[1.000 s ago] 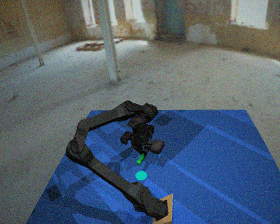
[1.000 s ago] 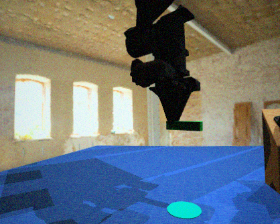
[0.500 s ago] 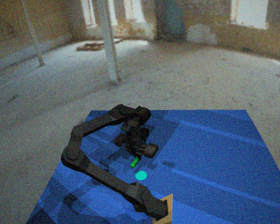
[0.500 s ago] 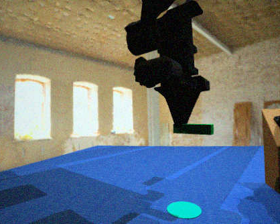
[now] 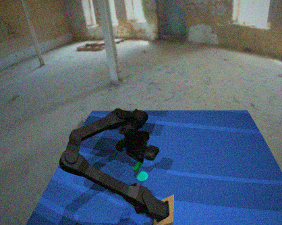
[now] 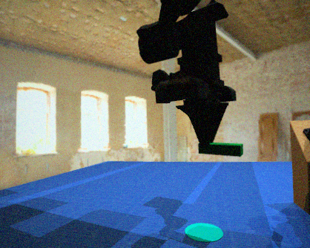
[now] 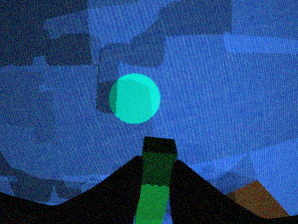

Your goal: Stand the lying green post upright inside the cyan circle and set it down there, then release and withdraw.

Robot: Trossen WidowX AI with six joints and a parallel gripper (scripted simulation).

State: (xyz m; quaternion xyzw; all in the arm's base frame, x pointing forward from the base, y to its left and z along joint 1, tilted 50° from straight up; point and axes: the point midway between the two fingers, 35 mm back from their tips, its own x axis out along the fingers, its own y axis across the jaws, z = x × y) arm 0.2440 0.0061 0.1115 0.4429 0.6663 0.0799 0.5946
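Right now my gripper tip is 10 mm short of the cyan circle, 10 mm to the right of it and 140 mm above it. Round my gripper tip: green post: 20 mm behind, 10 mm to the left.
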